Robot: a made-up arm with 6 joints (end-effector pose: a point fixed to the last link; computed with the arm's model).
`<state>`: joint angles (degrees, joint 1 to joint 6).
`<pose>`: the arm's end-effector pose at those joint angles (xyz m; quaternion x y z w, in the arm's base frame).
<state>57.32 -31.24 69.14 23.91 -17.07 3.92</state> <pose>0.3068 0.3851 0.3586 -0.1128 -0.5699 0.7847 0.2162</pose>
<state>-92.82 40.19 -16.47 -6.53 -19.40 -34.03</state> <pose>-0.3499 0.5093 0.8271 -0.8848 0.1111 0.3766 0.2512</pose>
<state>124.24 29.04 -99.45 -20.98 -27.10 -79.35</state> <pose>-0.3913 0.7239 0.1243 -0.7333 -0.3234 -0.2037 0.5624</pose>
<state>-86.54 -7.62 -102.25 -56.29 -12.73 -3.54</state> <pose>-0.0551 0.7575 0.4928 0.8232 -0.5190 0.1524 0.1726</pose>
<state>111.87 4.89 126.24 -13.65 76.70 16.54</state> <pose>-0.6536 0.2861 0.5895 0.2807 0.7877 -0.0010 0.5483</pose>
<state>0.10 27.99 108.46 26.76 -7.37 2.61</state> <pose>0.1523 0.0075 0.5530 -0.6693 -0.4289 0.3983 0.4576</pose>
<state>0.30 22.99 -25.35 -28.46 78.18 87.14</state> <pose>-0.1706 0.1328 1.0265 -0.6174 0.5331 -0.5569 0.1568</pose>
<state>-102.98 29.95 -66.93 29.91 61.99 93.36</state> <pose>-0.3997 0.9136 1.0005 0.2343 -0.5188 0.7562 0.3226</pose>
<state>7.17 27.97 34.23 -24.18 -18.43 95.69</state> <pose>0.3402 0.1113 0.6485 -0.8930 0.2273 -0.0804 0.3801</pose>
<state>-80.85 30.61 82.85 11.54 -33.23 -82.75</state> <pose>-0.3522 0.1508 0.7023 0.6531 0.2491 -0.6191 0.3579</pose>
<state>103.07 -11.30 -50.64 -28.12 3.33 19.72</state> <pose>0.2392 0.6379 0.1787 0.2420 0.1367 -0.9571 0.0816</pose>
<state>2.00 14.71 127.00 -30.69 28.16 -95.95</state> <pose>0.0032 0.1545 -0.1684 0.0204 -0.9499 0.0688 0.3042</pose>
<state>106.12 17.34 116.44 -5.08 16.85 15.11</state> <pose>-0.4017 0.0367 0.2010 -0.0095 0.4233 0.3588 0.8319</pose>
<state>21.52 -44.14 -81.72 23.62 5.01 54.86</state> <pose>-0.0761 0.8154 0.2800 0.6415 0.1628 -0.0827 0.7451</pose>
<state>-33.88 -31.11 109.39 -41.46 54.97 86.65</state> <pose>0.3530 0.1691 -0.0412 -0.3189 0.2705 0.2936 0.8596</pose>
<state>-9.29 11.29 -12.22 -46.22 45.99 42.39</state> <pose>-0.0899 0.0409 0.8341 -0.8198 0.2427 -0.1434 0.4985</pose>
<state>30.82 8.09 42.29 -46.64 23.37 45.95</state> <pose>0.0800 -0.1011 0.3363 -0.5537 0.3193 0.2360 0.7320</pose>
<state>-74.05 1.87 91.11 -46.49 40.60 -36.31</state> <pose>0.2795 -0.0128 0.3450 -0.2258 -0.8955 0.1852 0.3359</pose>
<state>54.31 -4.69 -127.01 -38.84 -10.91 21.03</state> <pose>-0.0259 0.7211 0.1687 0.4475 -0.0147 -0.5419 0.7113</pose>
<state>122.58 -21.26 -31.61 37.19 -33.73 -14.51</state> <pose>-0.0837 0.6743 0.4364 -0.4393 0.4419 -0.5389 0.5668</pose>
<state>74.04 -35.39 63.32 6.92 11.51 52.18</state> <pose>0.2847 0.3207 0.0303 -0.3239 -0.0737 0.7326 0.5941</pose>
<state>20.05 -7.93 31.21 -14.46 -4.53 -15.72</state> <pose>0.3179 0.2235 0.6297 -0.4140 -0.2882 0.8270 0.2481</pose>
